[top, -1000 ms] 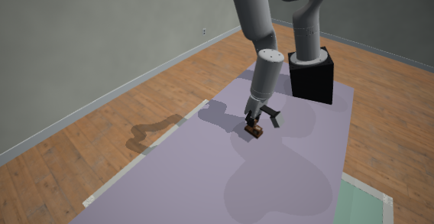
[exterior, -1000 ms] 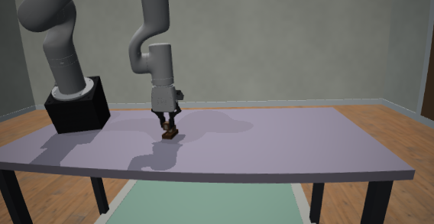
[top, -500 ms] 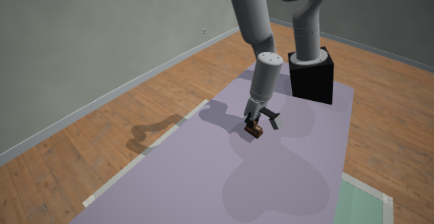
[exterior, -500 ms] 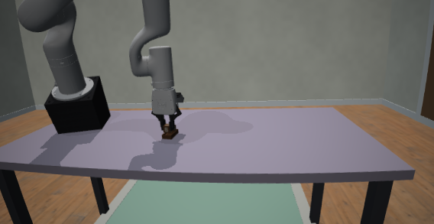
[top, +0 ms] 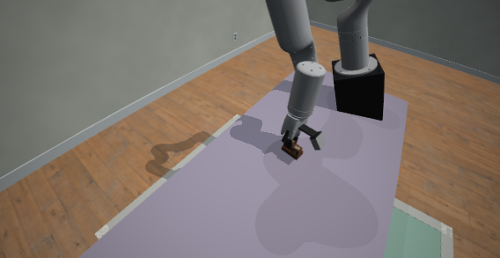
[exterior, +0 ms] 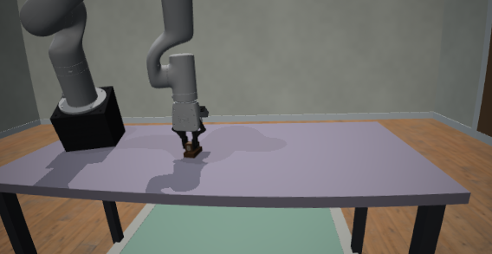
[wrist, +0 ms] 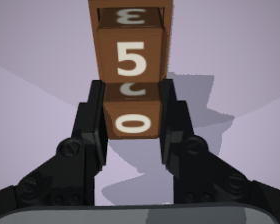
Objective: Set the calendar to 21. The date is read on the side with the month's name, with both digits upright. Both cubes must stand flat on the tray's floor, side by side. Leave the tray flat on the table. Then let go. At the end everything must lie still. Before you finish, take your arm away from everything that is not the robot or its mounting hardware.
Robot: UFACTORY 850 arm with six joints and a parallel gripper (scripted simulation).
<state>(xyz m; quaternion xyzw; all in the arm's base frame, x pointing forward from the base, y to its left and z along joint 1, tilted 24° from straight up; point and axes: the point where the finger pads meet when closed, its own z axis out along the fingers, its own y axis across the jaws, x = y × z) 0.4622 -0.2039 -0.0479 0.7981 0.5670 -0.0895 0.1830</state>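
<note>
Now: hand 1 cm above the brown cube. From my hand the other things lie so: digit cube (1 cm ahead, 3 cm to the left, 3 cm below); brown tray (2 cm to the left, 4 cm below).
</note>
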